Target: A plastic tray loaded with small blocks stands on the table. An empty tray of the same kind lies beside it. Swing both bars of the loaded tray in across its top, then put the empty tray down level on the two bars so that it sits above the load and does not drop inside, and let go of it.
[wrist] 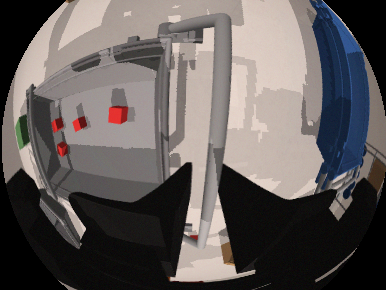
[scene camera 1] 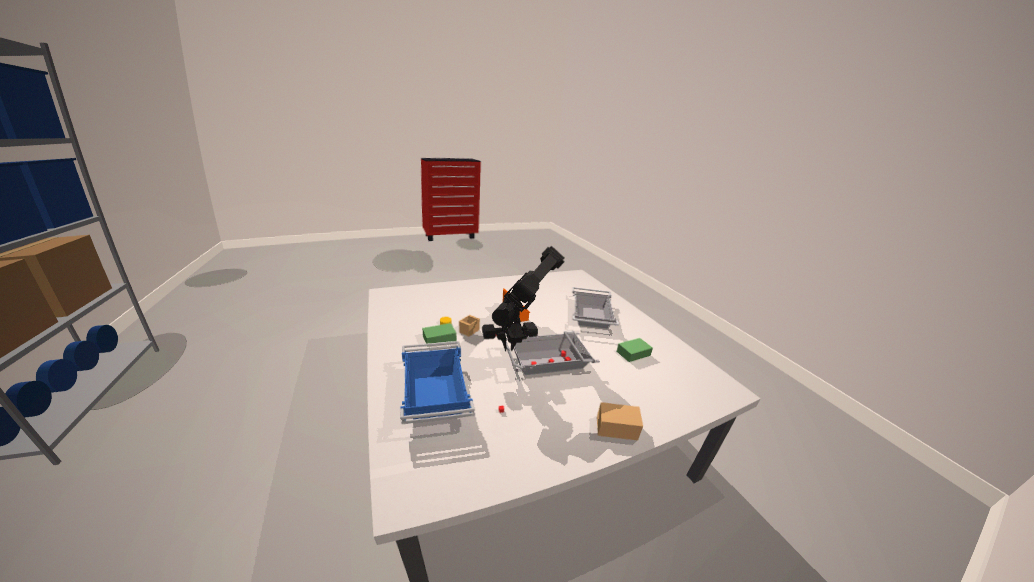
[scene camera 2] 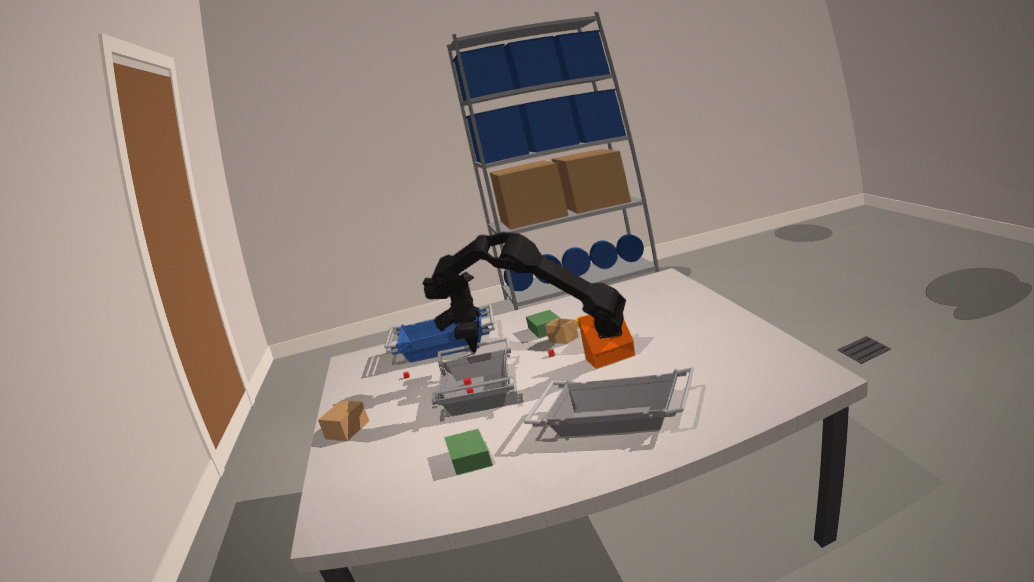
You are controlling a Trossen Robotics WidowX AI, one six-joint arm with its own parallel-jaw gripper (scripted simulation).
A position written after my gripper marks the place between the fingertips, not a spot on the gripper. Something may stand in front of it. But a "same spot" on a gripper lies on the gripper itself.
my gripper: wrist; scene camera 1; scene camera 2 474, 351
same spot on my gripper: [scene camera 1: 501, 336] = [wrist: 324, 224]
